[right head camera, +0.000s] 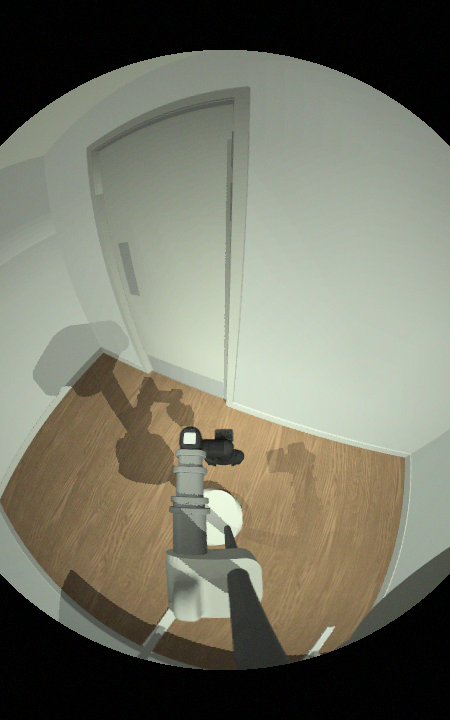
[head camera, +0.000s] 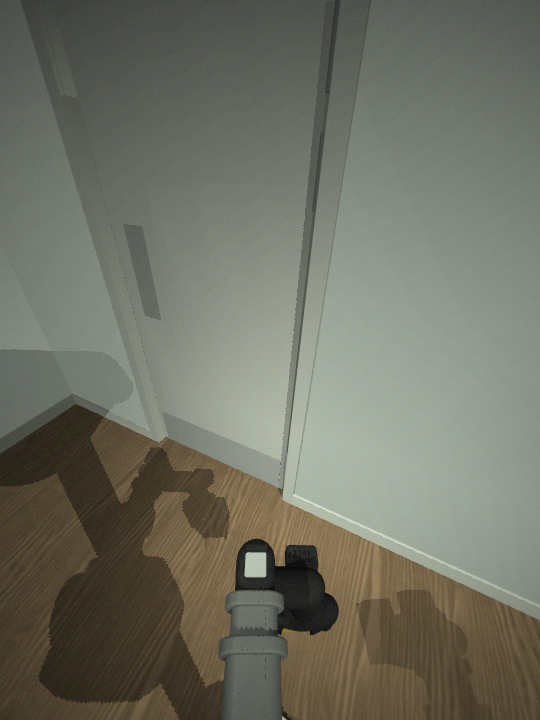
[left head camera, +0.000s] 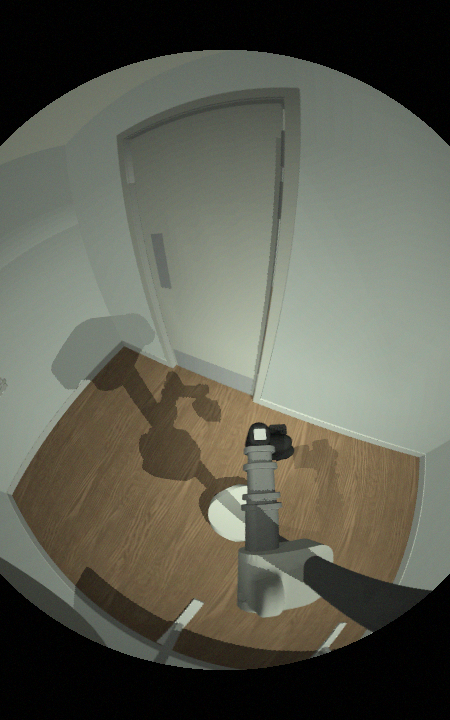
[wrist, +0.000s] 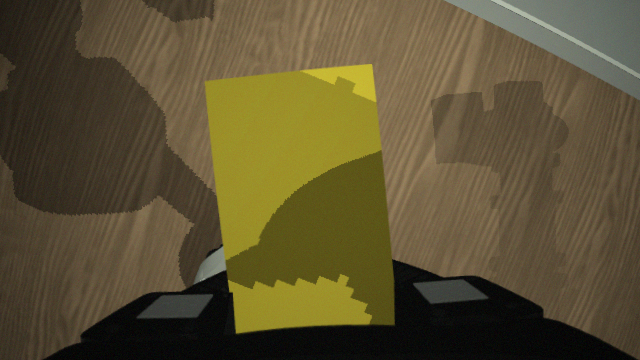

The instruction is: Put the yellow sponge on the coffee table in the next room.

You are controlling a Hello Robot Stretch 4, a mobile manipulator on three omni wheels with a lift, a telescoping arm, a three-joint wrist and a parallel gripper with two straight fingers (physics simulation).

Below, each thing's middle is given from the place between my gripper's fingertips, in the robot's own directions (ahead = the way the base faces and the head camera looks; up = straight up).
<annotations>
I see my gripper 40 mm short of the yellow sponge (wrist: 297,157) and 20 mm below it.
</annotations>
